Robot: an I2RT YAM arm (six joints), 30 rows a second.
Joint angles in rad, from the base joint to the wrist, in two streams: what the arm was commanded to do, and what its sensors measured. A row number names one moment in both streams.
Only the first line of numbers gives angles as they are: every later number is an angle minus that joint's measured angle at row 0.
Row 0, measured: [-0.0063, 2.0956, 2.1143, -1.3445, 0.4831, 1.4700]
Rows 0 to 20, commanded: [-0.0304, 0.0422, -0.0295, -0.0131, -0.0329, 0.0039]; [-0.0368, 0.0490, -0.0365, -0.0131, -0.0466, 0.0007]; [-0.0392, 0.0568, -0.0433, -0.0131, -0.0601, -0.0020]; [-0.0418, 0.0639, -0.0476, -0.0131, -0.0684, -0.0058]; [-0.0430, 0.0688, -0.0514, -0.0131, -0.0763, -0.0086]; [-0.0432, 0.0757, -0.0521, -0.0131, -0.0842, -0.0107]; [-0.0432, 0.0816, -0.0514, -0.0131, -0.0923, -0.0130]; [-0.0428, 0.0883, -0.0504, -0.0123, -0.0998, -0.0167]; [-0.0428, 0.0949, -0.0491, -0.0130, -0.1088, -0.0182]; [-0.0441, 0.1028, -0.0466, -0.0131, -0.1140, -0.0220]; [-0.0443, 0.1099, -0.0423, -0.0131, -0.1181, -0.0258]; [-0.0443, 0.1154, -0.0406, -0.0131, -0.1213, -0.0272]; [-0.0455, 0.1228, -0.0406, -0.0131, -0.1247, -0.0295]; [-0.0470, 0.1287, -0.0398, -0.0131, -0.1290, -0.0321]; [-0.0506, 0.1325, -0.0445, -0.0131, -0.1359, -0.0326]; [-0.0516, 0.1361, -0.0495, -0.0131, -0.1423, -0.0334]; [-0.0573, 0.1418, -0.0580, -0.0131, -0.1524, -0.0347]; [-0.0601, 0.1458, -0.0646, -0.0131, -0.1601, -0.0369]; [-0.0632, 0.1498, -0.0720, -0.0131, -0.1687, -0.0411]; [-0.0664, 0.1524, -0.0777, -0.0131, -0.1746, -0.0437]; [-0.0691, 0.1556, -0.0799, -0.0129, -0.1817, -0.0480]
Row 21, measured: [-0.0526, 0.1255, -0.0618, -0.0008, -0.1548, -0.0374]
